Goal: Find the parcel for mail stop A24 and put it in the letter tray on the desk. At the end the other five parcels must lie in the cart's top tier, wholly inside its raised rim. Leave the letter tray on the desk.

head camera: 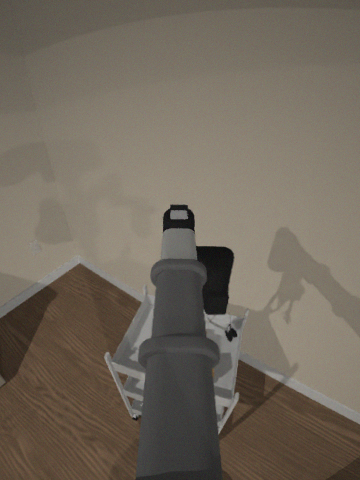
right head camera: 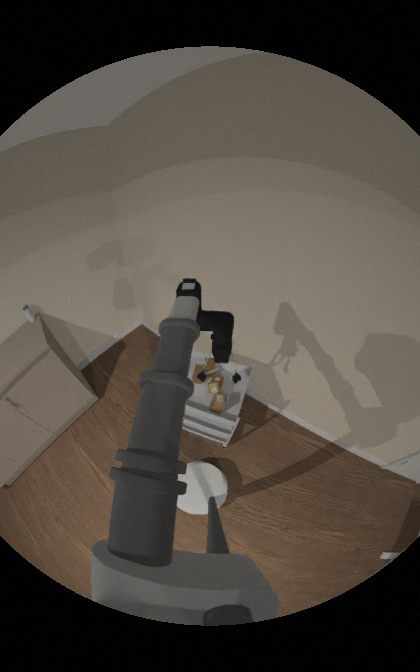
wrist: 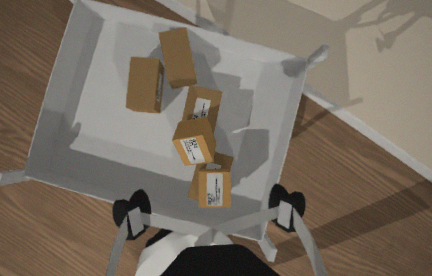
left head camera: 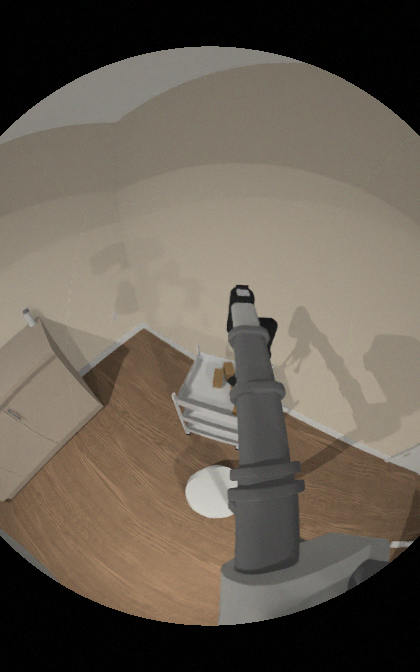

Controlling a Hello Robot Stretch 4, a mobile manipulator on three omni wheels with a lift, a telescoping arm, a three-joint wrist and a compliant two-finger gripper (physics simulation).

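Frame: origin at the robot's base, x ahead, y down, z left, level; centimetres.
Where they show: gripper, fingertip midpoint: point(wrist: 209, 203).
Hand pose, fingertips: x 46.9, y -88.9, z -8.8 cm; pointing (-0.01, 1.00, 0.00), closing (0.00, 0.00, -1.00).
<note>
Each offset is from my fingertips to the top centre of the thing. "pt": to the spot under its first point.
The white cart point(head camera: 125, 367) point(left head camera: 207, 404) point(right head camera: 210, 412) stands by the wall. In its top tier, the wrist view shows two brown parcels side by side, one at the left point(wrist: 142, 85) and one by the far rim {pt dz +4.4, dx +20.9, dy +19.5 cm} point(wrist: 178, 57). A labelled parcel {dz +1.8, dx +6.2, dy +13.5 cm} point(wrist: 194, 142) rests on another labelled parcel {dz +0.9, dx +11.2, dy +20.4 cm} point(wrist: 202, 102). Nearer, a labelled parcel {dz -1.0, dx -1.5, dy +15.4 cm} point(wrist: 215, 189) rests partly over another parcel {pt dz -3.2, dx +2.5, dy +20.5 cm} point(wrist: 225, 161). The label text is too small to read surely. My gripper point(wrist: 209, 203) point(right head camera: 219, 377) is open and empty, above the tier. The letter tray and desk do not show.
A beige cabinet point(left head camera: 45, 395) point(right head camera: 47, 385) stands at the left with a small can point(left head camera: 29, 317) point(right head camera: 28, 313) on top. A white round object point(left head camera: 210, 492) point(right head camera: 202, 487) is in front of the cart. The wall is close behind the cart. My arm hides part of the cart.
</note>
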